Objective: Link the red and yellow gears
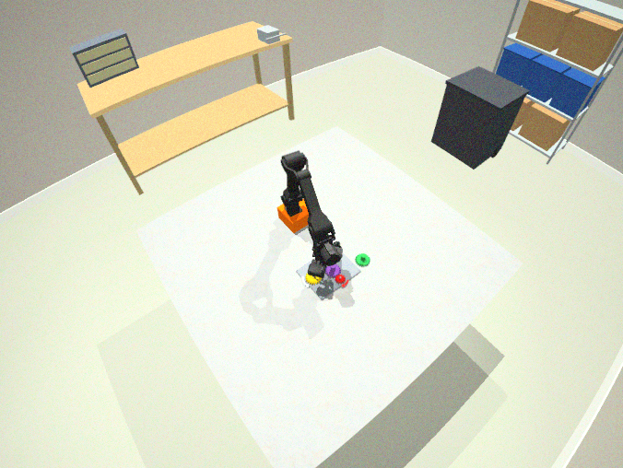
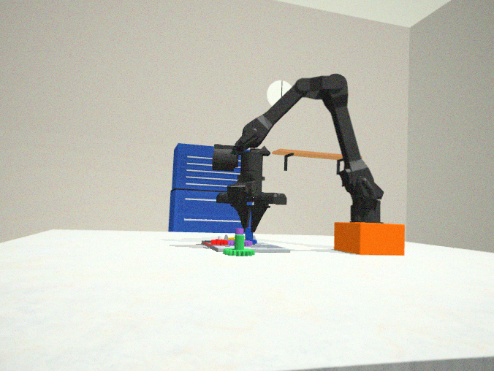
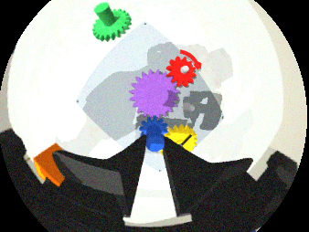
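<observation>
Now: the small blue gear 1 cm below my gripper tip. Round my gripper tip: large purple gear (3 cm ahead, 4 cm to the left, 1 cm below); red gear (8 cm ahead, 4 cm to the left, 2 cm below); grey board (2 cm ahead, 2 cm to the left, 3 cm below).
</observation>
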